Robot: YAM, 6 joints.
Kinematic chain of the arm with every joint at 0, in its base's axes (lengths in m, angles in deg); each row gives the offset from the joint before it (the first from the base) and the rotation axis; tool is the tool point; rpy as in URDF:
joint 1: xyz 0 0 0.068 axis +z
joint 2: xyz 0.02 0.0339 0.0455 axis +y
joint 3: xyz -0.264 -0.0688 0 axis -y
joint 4: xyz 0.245 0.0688 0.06 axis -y
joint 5: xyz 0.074 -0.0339 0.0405 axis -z
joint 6: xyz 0.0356 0 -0.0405 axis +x
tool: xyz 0 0 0 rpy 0 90 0
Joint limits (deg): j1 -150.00..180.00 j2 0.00..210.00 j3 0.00..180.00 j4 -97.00..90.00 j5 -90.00..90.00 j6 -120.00..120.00
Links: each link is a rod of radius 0.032 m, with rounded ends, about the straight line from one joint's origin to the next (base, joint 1, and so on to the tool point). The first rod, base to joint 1, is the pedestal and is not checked.
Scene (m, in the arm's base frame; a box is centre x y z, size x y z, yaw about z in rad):
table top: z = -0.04
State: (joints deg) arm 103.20 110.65 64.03 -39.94 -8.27 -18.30
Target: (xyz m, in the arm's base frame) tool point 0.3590 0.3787 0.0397
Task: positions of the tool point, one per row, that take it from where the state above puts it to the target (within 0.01 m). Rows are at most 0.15 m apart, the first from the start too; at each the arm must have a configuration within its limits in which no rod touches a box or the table.
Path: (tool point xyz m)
1: 0.0025 0.3859 0.1016
2: 0.1113 0.4220 0.0843
3: 0.2347 0.4211 0.0635
4: 0.3590 0.3787 0.0397

